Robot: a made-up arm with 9 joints.
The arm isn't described. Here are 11 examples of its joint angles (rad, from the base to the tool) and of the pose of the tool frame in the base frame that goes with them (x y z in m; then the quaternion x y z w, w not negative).
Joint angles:
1: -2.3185 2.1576 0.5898 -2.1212 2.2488 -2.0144 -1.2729 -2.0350 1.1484
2: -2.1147 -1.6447 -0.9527 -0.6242 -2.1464 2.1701 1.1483 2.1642 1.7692
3: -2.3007 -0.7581 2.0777 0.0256 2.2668 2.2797 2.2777 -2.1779 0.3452
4: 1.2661 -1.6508 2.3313 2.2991 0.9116 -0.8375 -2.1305 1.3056 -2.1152
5: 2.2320 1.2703 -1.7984 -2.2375 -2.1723 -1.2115 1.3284 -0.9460 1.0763
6: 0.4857 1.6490 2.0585 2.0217 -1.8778 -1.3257 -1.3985 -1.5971 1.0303
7: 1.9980 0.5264 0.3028 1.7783 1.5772 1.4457 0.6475 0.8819 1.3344
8: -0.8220 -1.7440 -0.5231 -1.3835 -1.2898 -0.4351 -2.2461 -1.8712 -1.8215
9: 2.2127 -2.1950 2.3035 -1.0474 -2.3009 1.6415 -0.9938 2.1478 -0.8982
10: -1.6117 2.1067 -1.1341 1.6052 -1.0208 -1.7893 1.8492 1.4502 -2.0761
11: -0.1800 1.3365 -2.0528 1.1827 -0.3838 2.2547 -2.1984 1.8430 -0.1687
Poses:
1: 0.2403 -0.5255 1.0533 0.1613 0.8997 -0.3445 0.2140
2: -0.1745 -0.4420 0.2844 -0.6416 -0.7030 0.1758 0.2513
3: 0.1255 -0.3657 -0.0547 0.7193 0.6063 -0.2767 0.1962
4: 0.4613 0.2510 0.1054 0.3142 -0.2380 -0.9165 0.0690
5: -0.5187 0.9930 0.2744 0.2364 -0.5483 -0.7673 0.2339
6: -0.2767 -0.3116 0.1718 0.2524 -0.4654 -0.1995 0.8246
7: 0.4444 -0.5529 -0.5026 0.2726 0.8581 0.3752 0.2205
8: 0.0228 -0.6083 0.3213 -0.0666 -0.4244 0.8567 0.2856
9: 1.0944 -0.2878 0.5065 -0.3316 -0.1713 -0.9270 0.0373
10: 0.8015 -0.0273 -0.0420 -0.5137 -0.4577 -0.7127 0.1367
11: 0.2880 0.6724 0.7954 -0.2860 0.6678 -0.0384 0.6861
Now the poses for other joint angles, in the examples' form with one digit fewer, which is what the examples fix.
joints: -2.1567 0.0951 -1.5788 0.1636 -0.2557 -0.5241 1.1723 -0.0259 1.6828
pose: 0.360 0.515 0.881 -0.605 0.534 0.358 0.470
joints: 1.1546 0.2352 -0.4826 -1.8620 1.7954 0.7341 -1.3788 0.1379 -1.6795
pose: 0.111 0.667 0.537 0.478 0.778 0.239 0.331
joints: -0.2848 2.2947 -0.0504 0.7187 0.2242 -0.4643 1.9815 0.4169 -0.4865
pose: -0.875 0.150 0.458 0.277 -0.254 -0.150 0.914
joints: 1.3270 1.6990 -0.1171 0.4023 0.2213 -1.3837 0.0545 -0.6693 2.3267
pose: 0.390 -0.421 -0.115 0.002 0.891 0.437 0.123
